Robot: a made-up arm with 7 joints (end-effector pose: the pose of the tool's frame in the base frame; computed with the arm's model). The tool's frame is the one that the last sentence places. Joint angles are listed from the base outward.
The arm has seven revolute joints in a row. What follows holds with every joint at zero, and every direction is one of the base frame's.
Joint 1 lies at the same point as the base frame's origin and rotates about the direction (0, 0.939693, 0.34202), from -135.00 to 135.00 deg.
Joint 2 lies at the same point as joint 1 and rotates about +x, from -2.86 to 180.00 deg.
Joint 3 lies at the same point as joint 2 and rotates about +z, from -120.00 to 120.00 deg.
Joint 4 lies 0.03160 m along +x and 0.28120 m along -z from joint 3 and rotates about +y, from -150.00 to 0.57 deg.
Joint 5 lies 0.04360 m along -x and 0.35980 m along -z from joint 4 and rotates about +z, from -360.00 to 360.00 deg.
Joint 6 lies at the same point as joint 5 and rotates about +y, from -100.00 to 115.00 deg.
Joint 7 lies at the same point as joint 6 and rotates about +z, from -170.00 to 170.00 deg.
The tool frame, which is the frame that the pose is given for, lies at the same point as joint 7; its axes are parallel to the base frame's.
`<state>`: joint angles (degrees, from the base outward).
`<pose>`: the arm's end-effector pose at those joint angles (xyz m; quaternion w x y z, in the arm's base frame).
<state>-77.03 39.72 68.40 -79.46 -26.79 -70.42 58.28</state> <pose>0.2735 0.4068 0.2327 0.3730 -0.0818 0.9192 0.0959</pose>
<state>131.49 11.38 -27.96 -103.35 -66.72 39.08 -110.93</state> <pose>-0.3868 -0.1635 -0.1871 0.1585 -0.3596 0.2615 -0.8816</pose>
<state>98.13 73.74 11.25 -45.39 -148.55 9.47 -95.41</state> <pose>-0.3264 0.5271 -0.0296 0.7282 0.4922 -0.1291 0.4591</pose>
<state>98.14 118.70 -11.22 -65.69 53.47 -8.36 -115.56</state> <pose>-0.0422 0.5588 -0.1503 0.1313 -0.0322 0.3453 -0.9287</pose>
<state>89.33 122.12 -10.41 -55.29 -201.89 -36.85 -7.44</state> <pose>0.0596 0.5918 -0.1005 0.6995 0.5546 -0.4059 0.1956</pose>
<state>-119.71 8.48 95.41 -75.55 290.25 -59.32 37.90</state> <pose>0.4326 0.1901 0.2893 0.1986 -0.0411 0.9542 -0.2200</pose>
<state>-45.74 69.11 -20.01 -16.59 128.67 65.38 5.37</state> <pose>0.3772 0.5183 -0.0733 0.6970 -0.4227 -0.3277 0.4776</pose>
